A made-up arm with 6 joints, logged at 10 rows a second.
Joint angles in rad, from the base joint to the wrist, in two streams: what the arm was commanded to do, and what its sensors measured. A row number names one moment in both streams.
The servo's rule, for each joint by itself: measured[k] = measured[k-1] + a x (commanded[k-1-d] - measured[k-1]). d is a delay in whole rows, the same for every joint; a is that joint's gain. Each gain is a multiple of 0.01, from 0.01 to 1. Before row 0 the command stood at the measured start. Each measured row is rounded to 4 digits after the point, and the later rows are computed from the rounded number. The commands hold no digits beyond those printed.
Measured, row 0:
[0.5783, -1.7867, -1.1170, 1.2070, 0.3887, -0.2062]
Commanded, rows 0 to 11:
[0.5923, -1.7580, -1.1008, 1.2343, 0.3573, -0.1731]
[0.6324, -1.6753, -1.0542, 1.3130, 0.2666, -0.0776]
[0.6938, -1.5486, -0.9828, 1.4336, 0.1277, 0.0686]
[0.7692, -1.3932, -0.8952, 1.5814, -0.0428, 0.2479]
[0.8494, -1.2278, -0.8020, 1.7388, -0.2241, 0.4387]
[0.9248, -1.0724, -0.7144, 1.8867, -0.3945, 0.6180]
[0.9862, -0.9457, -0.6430, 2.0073, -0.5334, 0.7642]
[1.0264, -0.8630, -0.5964, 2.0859, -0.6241, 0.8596]
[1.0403, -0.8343, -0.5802, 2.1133, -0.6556, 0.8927]
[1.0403, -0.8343, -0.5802, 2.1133, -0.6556, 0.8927]
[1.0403, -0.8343, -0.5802, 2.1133, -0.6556, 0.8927]
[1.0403, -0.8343, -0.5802, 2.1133, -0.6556, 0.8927]
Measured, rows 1 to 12:
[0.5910, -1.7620, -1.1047, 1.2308, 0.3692, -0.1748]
[0.6287, -1.6874, -1.0663, 1.3023, 0.3056, -0.0825]
[0.6879, -1.5680, -1.0028, 1.4165, 0.1953, 0.0610]
[0.7619, -1.4177, -0.9210, 1.5600, 0.0477, 0.2386]
[0.8415, -1.2544, -0.8306, 1.7156, -0.1208, 0.4287]
[0.9173, -1.0979, -0.7423, 1.8645, -0.2905, 0.6085]
[0.9800, -0.9670, -0.6668, 1.9887, -0.4411, 0.7564]
[1.0222, -0.8776, -0.6133, 2.0733, -0.5546, 0.8544]
[1.0387, -0.8404, -0.5881, 2.1081, -0.6172, 0.8908]
[1.0402, -0.8352, -0.5821, 2.1126, -0.6410, 0.8926]
[1.0403, -0.8344, -0.5807, 2.1132, -0.6501, 0.8927]
[1.0403, -0.8343, -0.5803, 2.1133, -0.6535, 0.8927]
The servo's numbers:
d 0
a 0.91 0.86 0.76 0.87 0.62 0.95

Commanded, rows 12 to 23:
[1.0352, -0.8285, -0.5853, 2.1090, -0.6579, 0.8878]
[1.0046, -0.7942, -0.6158, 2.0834, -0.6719, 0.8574]
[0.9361, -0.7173, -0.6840, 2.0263, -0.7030, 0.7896]
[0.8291, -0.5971, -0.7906, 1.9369, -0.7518, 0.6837]
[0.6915, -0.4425, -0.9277, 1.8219, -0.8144, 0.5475]
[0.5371, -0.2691, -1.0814, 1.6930, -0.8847, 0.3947]
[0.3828, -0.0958, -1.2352, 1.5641, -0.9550, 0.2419]
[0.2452, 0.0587, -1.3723, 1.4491, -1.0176, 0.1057]
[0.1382, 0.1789, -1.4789, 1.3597, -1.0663, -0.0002]
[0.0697, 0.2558, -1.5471, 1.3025, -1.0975, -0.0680]
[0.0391, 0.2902, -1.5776, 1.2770, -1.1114, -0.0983]
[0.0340, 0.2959, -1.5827, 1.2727, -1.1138, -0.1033]
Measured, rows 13 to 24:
[1.0357, -0.8293, -0.5841, 2.1096, -0.6562, 0.8880]
[1.0074, -0.7991, -0.6082, 2.0868, -0.6659, 0.8589]
[0.9425, -0.7288, -0.6658, 2.0342, -0.6889, 0.7931]
[0.8393, -0.6155, -0.7606, 1.9495, -0.7279, 0.6892]
[0.7048, -0.4667, -0.8876, 1.8385, -0.7815, 0.5546]
[0.5522, -0.2968, -1.0349, 1.7119, -0.8455, 0.4027]
[0.3980, -0.1239, -1.1871, 1.5833, -0.9134, 0.2499]
[0.2590, 0.0331, -1.3279, 1.4665, -0.9780, 0.1129]
[0.1491, 0.1585, -1.4427, 1.3736, -1.0327, 0.0055]
[0.0768, 0.2422, -1.5220, 1.3117, -1.0729, -0.0643]
[0.0425, 0.2835, -1.5643, 1.2815, -1.0968, -0.0966]
[0.0348, 0.2942, -1.5783, 1.2738, -1.1073, -0.1030]

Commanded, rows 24 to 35:
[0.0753, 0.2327, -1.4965, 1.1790, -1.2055, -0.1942]
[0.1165, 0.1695, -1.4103, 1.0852, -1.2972, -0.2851]
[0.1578, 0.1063, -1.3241, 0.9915, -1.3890, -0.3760]
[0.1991, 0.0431, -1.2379, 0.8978, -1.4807, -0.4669]
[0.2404, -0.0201, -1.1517, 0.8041, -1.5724, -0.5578]
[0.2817, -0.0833, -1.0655, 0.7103, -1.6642, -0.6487]
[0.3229, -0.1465, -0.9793, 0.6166, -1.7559, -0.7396]
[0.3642, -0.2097, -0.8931, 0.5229, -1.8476, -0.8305]
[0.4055, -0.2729, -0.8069, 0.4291, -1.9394, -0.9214]
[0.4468, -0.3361, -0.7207, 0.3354, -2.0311, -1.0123]
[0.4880, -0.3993, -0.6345, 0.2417, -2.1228, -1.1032]
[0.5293, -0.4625, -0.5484, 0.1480, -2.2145, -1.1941]
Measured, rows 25 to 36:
[0.0717, 0.2413, -1.5161, 1.1913, -1.1682, -0.1896]
[0.1125, 0.1796, -1.4357, 1.0990, -1.2482, -0.2803]
[0.1537, 0.1166, -1.3509, 1.0055, -1.3355, -0.3712]
[0.1950, 0.0534, -1.2650, 0.9118, -1.4255, -0.4621]
[0.2363, -0.0098, -1.1789, 0.8181, -1.5166, -0.5530]
[0.2776, -0.0730, -1.0927, 0.7243, -1.6081, -0.6439]
[0.3188, -0.1362, -1.0065, 0.6306, -1.6997, -0.7348]
[0.3601, -0.1994, -0.9203, 0.5369, -1.7914, -0.8257]
[0.4014, -0.2626, -0.8341, 0.4431, -1.8832, -0.9166]
[0.4427, -0.3258, -0.7479, 0.3494, -1.9749, -1.0075]
[0.4839, -0.3890, -0.6617, 0.2557, -2.0666, -1.0984]
[0.5252, -0.4522, -0.5756, 0.1620, -2.1583, -1.1893]

